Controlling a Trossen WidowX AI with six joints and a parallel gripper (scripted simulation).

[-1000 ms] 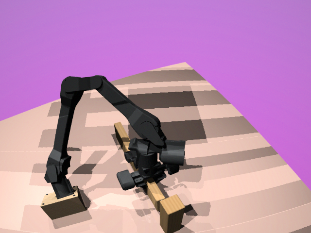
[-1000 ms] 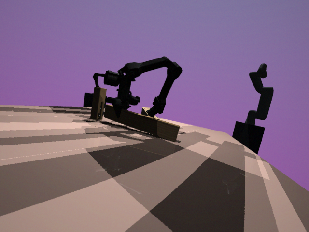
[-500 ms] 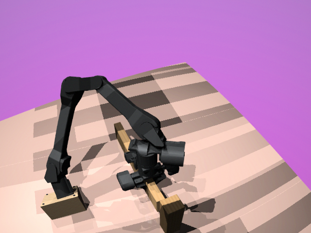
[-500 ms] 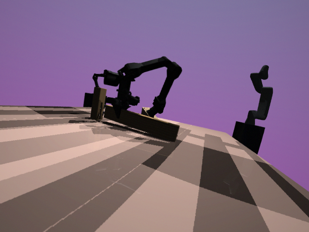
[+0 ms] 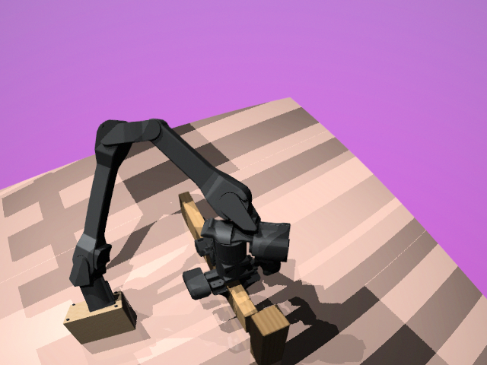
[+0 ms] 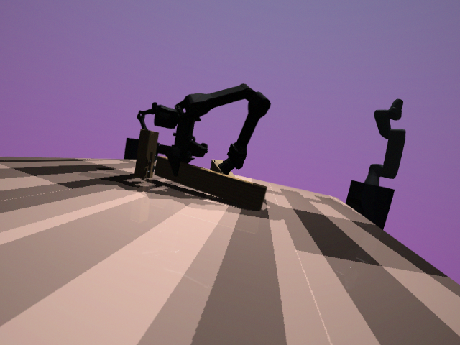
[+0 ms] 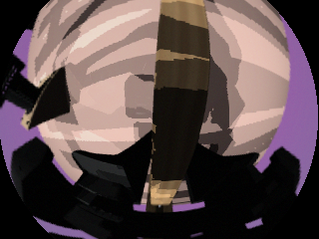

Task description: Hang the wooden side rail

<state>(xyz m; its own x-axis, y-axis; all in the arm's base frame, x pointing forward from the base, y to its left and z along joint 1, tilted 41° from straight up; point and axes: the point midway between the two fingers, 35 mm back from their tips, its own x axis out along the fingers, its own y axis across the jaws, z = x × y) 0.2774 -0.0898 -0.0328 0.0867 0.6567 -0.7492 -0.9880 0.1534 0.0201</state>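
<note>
Right now the wooden headboard post is 20 mm behind my gripper tip, 160 mm to the right of it and 40 mm above it.
</note>
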